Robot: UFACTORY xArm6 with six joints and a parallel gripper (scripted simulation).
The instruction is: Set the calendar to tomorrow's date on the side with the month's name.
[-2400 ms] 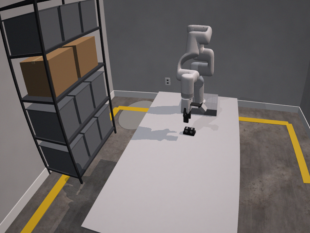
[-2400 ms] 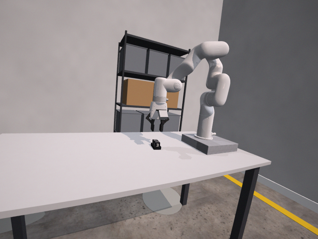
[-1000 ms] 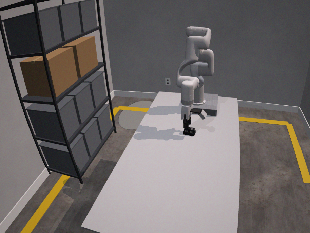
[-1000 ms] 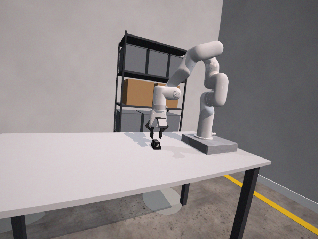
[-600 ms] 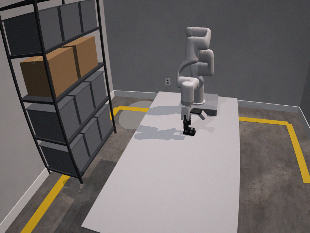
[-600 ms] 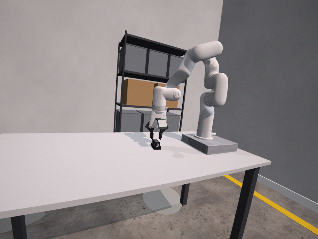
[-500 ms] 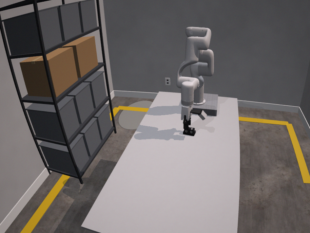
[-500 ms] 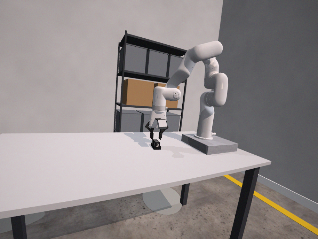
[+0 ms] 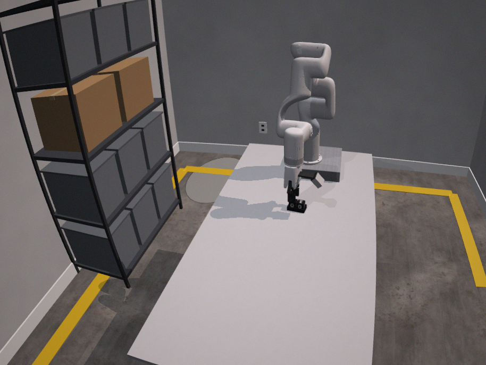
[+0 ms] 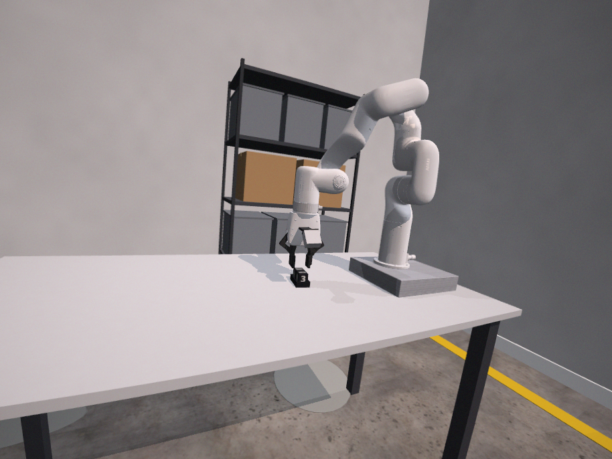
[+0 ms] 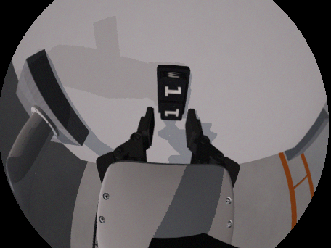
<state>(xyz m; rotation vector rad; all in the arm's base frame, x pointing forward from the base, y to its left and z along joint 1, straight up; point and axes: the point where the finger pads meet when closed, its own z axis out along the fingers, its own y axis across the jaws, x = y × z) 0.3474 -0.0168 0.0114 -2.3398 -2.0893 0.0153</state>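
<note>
Now: hand 4 cm above the black cube.
</note>
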